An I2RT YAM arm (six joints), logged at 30 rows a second.
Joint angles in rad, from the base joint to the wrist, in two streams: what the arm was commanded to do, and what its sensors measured. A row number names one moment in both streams.
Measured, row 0:
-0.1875, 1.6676, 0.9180, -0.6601, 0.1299, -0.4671
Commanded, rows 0 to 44:
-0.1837, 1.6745, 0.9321, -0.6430, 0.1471, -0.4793
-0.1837, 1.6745, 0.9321, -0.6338, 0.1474, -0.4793
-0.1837, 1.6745, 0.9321, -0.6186, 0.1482, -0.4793
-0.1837, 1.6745, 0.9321, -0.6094, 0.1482, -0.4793
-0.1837, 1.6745, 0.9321, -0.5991, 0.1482, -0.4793
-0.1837, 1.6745, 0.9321, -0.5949, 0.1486, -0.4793
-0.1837, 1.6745, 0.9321, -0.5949, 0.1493, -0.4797
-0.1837, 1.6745, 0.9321, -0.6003, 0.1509, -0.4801
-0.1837, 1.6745, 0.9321, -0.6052, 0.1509, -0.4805
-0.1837, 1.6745, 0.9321, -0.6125, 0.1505, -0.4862
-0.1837, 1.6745, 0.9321, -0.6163, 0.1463, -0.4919
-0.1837, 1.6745, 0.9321, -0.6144, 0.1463, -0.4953
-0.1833, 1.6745, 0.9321, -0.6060, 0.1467, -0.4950
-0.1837, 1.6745, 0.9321, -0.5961, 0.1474, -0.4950
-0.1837, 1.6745, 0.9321, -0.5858, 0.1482, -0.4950
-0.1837, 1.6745, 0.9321, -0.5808, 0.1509, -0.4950
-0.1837, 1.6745, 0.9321, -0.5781, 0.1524, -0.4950
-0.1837, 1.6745, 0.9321, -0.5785, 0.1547, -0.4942
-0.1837, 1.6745, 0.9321, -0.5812, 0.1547, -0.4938
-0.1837, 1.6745, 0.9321, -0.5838, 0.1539, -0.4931
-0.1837, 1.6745, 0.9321, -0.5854, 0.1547, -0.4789
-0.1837, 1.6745, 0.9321, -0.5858, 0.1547, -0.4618
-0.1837, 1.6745, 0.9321, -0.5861, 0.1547, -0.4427
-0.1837, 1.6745, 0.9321, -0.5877, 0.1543, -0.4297
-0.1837, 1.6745, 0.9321, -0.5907, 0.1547, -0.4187
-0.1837, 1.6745, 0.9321, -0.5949, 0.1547, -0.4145
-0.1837, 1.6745, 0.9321, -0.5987, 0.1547, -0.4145
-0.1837, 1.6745, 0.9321, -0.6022, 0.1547, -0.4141
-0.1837, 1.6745, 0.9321, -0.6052, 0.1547, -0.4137
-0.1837, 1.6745, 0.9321, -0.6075, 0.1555, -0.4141
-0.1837, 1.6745, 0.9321, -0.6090, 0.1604, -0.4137
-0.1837, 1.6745, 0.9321, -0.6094, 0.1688, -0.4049
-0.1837, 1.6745, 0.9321, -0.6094, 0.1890, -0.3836
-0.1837, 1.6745, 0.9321, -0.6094, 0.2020, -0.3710
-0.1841, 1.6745, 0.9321, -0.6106, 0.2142, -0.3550
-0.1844, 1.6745, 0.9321, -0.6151, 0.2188, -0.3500
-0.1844, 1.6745, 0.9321, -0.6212, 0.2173, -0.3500
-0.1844, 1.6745, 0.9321, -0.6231, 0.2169, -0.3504
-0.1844, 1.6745, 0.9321, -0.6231, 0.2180, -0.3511
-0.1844, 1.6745, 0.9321, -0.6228, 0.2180, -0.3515
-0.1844, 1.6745, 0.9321, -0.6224, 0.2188, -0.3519
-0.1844, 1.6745, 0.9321, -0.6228, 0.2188, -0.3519
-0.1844, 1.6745, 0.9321, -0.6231, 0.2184, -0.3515
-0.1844, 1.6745, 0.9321, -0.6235, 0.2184, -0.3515
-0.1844, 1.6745, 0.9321, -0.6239, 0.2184, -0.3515
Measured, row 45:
-0.1879, 1.6684, 0.9207, -0.6209, 0.1997, -0.3813
